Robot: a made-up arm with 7 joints. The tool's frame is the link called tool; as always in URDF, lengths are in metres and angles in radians. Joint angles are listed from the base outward. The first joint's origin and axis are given. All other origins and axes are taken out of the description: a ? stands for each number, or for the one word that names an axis. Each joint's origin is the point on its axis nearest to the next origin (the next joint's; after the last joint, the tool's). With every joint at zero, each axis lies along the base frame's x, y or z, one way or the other. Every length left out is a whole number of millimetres.
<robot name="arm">
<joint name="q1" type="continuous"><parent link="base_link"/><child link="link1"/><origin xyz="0.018 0.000 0.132"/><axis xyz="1 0 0"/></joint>
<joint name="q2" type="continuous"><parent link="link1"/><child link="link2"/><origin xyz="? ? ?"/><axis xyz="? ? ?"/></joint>
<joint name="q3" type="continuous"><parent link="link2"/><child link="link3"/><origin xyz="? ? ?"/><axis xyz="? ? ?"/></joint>
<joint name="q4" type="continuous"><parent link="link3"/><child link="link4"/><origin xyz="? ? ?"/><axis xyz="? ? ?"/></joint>
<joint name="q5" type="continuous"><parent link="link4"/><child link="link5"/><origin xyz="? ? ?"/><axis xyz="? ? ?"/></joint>
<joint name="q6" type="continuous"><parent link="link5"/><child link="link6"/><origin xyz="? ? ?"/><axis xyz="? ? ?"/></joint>
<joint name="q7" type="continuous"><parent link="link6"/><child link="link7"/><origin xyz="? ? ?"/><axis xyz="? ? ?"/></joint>
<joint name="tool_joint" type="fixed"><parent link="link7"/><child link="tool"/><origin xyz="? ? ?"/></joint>
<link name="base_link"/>
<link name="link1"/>
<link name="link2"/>
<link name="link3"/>
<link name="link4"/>
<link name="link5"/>
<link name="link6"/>
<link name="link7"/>
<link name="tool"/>
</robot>
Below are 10 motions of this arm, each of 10 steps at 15 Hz.
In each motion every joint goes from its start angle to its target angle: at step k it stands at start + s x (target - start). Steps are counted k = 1, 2, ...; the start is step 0. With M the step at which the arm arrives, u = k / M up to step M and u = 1 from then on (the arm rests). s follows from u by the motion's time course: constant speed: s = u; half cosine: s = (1 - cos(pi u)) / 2; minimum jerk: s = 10 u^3 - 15 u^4 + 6 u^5.
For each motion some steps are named. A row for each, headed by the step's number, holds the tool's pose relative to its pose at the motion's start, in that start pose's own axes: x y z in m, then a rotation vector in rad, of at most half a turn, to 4 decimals.
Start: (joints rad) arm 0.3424 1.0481 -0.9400 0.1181 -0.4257 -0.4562 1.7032
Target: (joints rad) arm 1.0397 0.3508 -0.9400 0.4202 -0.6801 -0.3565 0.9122
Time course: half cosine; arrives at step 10
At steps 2, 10:
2: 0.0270 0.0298 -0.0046 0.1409 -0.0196 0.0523
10: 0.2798 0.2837 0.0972 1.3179 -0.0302 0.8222

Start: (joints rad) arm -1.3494 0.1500 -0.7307 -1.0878 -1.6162 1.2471 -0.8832
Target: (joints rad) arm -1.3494 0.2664 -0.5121 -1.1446 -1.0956 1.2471 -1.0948
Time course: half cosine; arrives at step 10
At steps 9, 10:
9: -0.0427 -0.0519 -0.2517 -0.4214 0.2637 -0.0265
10: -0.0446 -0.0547 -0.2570 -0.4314 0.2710 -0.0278

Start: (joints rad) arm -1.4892 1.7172 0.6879 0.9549 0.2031 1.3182 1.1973
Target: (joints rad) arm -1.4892 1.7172 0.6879 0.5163 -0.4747 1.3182 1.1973
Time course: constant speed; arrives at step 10
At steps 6, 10:
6: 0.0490 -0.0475 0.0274 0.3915 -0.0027 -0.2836
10: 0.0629 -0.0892 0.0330 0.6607 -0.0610 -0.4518

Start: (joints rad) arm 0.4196 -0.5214 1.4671 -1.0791 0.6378 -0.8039 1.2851
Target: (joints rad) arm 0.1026 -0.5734 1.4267 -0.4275 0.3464 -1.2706 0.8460
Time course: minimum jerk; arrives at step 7
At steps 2, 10:
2: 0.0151 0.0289 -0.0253 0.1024 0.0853 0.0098
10: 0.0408 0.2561 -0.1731 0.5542 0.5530 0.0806

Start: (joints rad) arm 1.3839 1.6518 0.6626 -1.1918 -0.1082 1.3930 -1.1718
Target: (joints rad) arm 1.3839 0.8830 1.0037 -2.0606 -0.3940 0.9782 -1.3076
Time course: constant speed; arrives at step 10
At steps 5, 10:
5: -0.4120 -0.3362 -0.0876 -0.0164 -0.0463 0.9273
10: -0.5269 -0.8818 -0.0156 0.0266 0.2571 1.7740

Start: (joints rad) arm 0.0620 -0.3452 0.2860 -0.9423 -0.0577 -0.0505 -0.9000
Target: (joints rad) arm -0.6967 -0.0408 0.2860 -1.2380 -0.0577 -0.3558 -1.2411
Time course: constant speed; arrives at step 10
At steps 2, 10:
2: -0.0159 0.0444 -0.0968 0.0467 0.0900 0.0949
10: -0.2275 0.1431 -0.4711 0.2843 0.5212 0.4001

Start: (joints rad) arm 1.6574 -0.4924 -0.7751 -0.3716 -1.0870 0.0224 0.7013
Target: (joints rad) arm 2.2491 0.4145 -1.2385 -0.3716 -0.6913 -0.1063 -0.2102
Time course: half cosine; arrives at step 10
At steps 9, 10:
9: 0.2055 0.7907 -0.2423 -0.1993 0.0401 0.1360
10: 0.2032 0.8066 -0.2601 -0.2020 0.0447 0.1483

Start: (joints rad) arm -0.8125 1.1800 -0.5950 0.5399 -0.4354 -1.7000 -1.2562
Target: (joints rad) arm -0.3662 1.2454 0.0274 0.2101 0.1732 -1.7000 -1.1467
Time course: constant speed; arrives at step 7
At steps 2, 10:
2: -0.0329 0.0093 0.2060 0.4262 -0.0025 0.0935
10: -0.0692 -0.3963 0.6984 1.5299 -0.0553 0.2286

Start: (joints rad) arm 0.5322 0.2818 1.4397 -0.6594 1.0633 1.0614 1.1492
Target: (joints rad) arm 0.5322 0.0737 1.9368 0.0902 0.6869 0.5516 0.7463
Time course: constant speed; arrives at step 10
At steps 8, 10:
8: -0.1308 -0.0277 0.1391 0.5086 -0.3839 0.2274
10: -0.1515 -0.0421 0.1632 0.6241 -0.4022 0.3266

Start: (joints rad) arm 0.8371 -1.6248 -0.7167 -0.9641 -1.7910 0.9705 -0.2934
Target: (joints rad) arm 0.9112 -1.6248 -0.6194 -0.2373 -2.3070 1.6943 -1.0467
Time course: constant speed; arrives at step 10
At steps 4, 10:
4: 0.1230 -0.0249 0.0925 0.3532 0.0365 -0.3916
10: 0.1786 -0.1773 0.2438 1.0117 -0.1923 -0.8431

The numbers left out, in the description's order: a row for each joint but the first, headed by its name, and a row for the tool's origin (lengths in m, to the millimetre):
q2: xyz 0.000 -0.184 0.381, axis 0 1 0
q3: xyz -0.069 0.000 0.349, axis 0 0 1
q4: xyz -0.109 0.208 0.000, axis 0 1 0
q5: xyz -0.108 0.000 0.192, axis 0 0 1
q6: xyz 0.112 0.129 0.000, axis 0 1 0
q7: xyz 0.118 0.000 0.079, axis -1 0 0
tool: xyz 0.000 0.271 -0.073

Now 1 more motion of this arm.
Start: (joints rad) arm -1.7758 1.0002 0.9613 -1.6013 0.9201 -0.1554 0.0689
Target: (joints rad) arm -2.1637 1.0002 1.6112 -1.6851 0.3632 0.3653 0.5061
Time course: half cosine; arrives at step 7
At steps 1, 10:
1: 0.0129 -0.0063 -0.0082 -0.0115 0.0176 -0.0227
10: 0.1474 -0.1670 -0.2076 -0.0341 0.5201 -0.3448

